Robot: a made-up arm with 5 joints.
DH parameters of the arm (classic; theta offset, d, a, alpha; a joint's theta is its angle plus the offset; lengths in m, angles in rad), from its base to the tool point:
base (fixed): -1.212 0 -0.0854 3.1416
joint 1: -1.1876 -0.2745 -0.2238 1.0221
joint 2: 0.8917 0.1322 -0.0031 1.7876
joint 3: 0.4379 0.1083 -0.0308 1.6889
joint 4: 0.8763 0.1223 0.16 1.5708
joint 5: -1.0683 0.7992 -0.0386 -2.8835
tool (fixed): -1.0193 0.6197 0 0
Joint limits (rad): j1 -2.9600..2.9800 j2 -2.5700..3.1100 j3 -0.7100..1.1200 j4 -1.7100..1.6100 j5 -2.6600..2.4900
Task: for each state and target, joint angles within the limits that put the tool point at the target. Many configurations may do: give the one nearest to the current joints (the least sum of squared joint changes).
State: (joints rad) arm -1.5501 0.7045 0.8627 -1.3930 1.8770
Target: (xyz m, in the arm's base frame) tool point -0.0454 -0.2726 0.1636
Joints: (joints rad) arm -1.3665 0.6592 0.8653 -1.3602 1.9848
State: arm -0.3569 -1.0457 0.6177 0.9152 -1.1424
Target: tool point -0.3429 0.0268 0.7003
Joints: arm -0.6233 -1.2376 0.4972 1.3335 -0.7997
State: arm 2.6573 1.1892 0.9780 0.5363 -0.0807
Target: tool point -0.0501 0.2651 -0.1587
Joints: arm 2.5682 1.2950 0.7476 0.7896 -0.0609
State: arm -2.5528 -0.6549 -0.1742 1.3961 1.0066
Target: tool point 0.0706 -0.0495 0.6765
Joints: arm -2.2783 -1.1381 0.0843 1.3082 0.3245
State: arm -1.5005 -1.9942 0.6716 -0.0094 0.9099
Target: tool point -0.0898 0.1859 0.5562
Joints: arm -0.6996 -1.2671 0.1245 0.4266 0.5038
